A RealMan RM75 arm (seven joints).
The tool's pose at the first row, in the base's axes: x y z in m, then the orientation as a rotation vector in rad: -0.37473, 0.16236, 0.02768, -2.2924, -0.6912, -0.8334
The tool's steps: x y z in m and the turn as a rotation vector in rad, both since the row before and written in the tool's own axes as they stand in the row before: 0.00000, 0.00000, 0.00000, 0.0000, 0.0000, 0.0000; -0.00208, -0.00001, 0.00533, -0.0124, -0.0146, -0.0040; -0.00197, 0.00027, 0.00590, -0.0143, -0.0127, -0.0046; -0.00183, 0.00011, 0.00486, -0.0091, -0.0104, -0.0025; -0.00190, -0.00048, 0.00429, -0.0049, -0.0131, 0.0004; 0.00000, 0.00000, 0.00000, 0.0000, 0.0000, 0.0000; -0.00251, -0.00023, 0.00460, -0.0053, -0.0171, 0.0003; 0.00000, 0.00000, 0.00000, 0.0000, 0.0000, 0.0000; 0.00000, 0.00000, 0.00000, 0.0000, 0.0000, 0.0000; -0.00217, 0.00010, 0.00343, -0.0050, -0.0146, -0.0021; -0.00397, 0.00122, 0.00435, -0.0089, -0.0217, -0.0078; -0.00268, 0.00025, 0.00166, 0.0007, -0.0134, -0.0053; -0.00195, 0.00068, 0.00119, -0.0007, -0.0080, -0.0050; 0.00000, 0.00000, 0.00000, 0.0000, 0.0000, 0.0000
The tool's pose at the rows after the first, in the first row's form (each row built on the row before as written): -0.37473, 0.16236, 0.02768, -2.2924, -0.6912, -0.8334; -0.37407, 0.16544, 0.02290, -2.3110, -0.6991, -0.8258; -0.37295, 0.16864, 0.01768, -2.3301, -0.7064, -0.8214; -0.37224, 0.17121, 0.01322, -2.3436, -0.7115, -0.8158; -0.37218, 0.17375, 0.00925, -2.3554, -0.7153, -0.8036; -0.37218, 0.17375, 0.00925, -2.3554, -0.7153, -0.8036; -0.37229, 0.17608, 0.00455, -2.3697, -0.7207, -0.7870; -0.37229, 0.17608, 0.00455, -2.3697, -0.7207, -0.7870; -0.37229, 0.17608, 0.00455, -2.3697, -0.7207, -0.7870; -0.37245, 0.17748, 0.00074, -2.3818, -0.7281, -0.7740; -0.37285, 0.17801, -0.00524, -2.4002, -0.7447, -0.7572; -0.37397, 0.17792, -0.00820, -2.4058, -0.7568, -0.7435; -0.37449, 0.17746, -0.01048, -2.4097, -0.7661, -0.7367; -0.37449, 0.17746, -0.01048, -2.4097, -0.7661, -0.7367
